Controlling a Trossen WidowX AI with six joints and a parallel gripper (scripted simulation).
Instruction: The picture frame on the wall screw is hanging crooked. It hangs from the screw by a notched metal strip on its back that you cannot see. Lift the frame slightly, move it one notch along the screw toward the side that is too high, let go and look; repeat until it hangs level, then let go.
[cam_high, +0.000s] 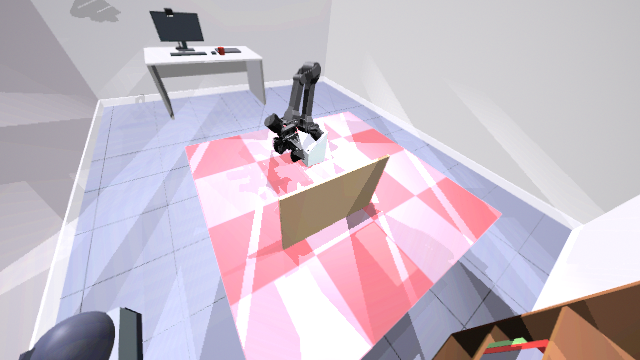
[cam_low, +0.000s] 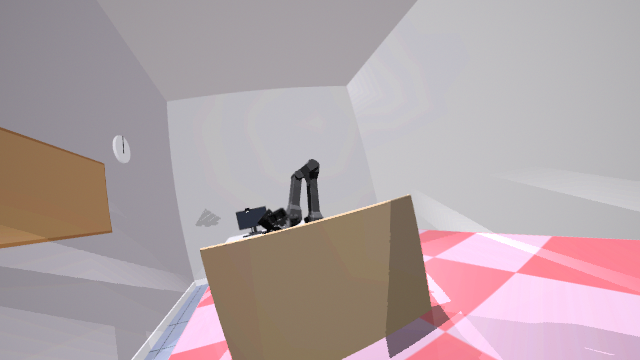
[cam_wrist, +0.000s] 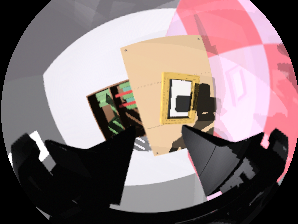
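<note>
The picture frame is 200 mm ahead of my gripper tip, 90 mm below it and 30 mm to the left of it. Also, from my gripper tip: wall panel (210 mm ahead, 100 mm below, 30 mm to the left).
</note>
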